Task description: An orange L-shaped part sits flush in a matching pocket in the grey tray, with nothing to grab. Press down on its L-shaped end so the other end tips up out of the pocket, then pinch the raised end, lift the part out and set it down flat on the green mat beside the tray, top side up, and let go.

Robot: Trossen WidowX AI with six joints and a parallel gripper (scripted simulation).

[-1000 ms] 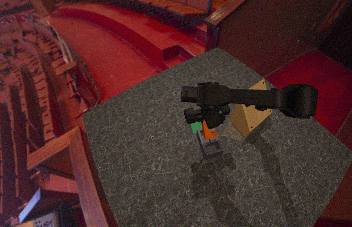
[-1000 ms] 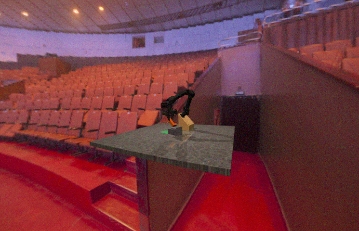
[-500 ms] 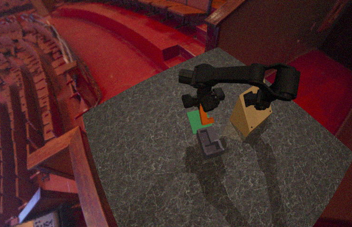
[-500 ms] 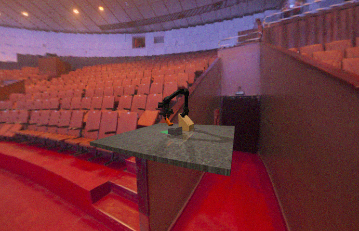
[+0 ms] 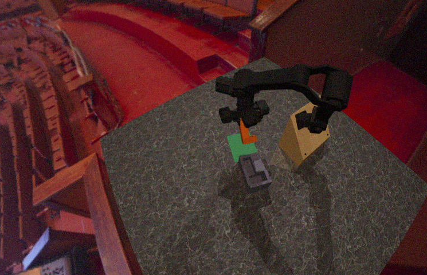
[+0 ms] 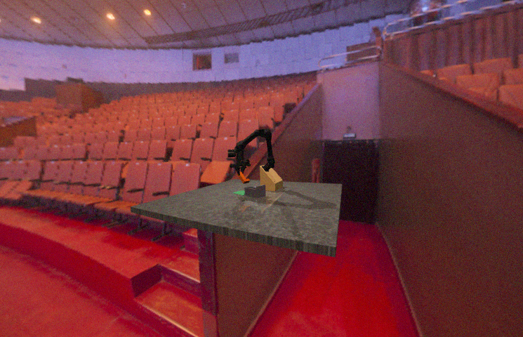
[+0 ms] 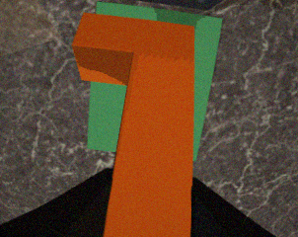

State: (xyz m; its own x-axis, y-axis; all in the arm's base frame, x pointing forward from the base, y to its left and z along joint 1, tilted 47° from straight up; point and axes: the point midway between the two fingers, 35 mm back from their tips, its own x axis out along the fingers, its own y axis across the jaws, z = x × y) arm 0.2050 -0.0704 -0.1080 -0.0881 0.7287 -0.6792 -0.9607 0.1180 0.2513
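Now: the green mat 20 mm to the left of my gripper tip and 160 mm below it. Also, from my gripper tip: orange L-shaped part 10 mm behind, 30 mm to the left, 30 mm below.
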